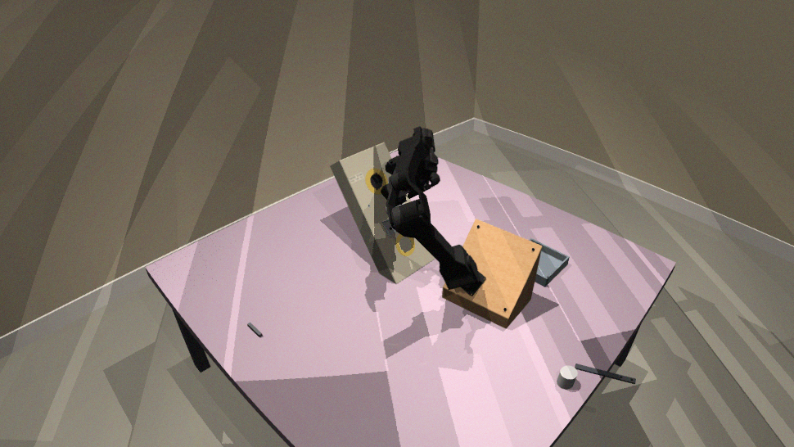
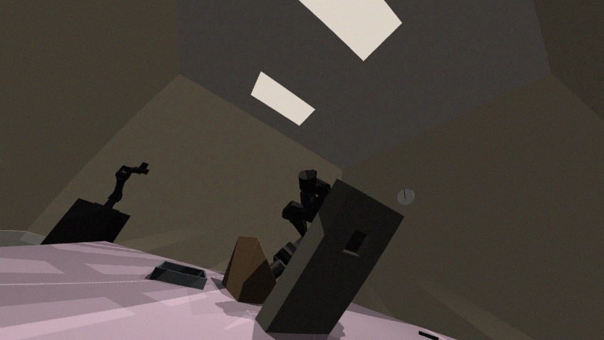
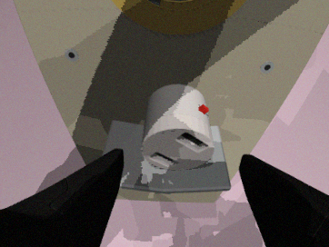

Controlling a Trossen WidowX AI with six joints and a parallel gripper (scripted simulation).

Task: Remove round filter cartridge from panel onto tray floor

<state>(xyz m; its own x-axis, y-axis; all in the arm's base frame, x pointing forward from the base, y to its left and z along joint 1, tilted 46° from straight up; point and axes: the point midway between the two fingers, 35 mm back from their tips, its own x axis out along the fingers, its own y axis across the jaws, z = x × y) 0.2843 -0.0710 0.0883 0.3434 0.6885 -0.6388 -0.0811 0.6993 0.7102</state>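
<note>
The round grey filter cartridge lies 30 mm below my gripper tip and 20 mm ahead of it. Round my gripper tip: grey tray: 320 mm behind, 300 mm to the right, 200 mm below; then service panel: 60 mm ahead, 50 mm below, 10 mm to the left.
</note>
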